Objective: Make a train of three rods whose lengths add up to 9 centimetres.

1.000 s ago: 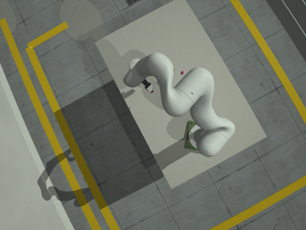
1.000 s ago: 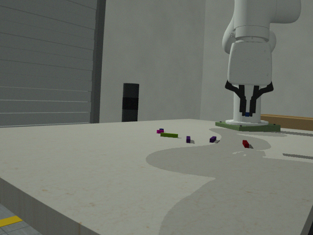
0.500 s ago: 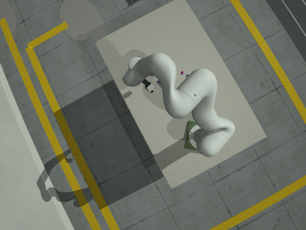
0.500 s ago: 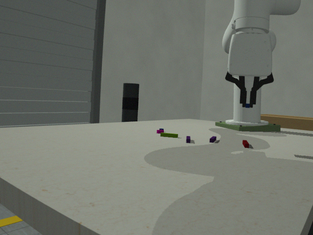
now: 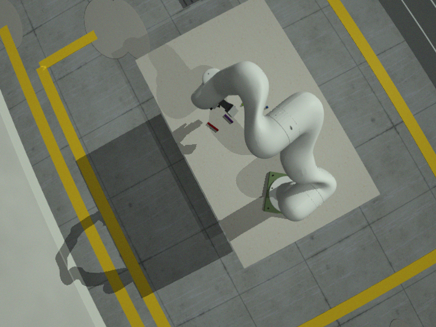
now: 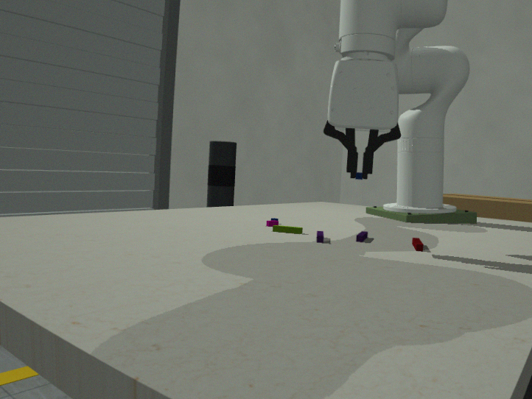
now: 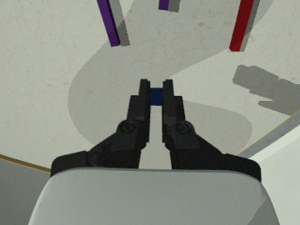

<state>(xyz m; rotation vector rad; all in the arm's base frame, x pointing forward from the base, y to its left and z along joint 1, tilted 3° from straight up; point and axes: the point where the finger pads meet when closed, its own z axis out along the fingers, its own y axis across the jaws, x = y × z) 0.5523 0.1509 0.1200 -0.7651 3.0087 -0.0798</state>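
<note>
Now: hand 220 mm to the left of the magenta rod, 120 mm above it and 60 mm past it. Round my hand: lime rod 150 mm to the right, 120 mm below, 20 mm behind; then red rod 120 mm below, 70 mm to the left, 70 mm behind.
</note>
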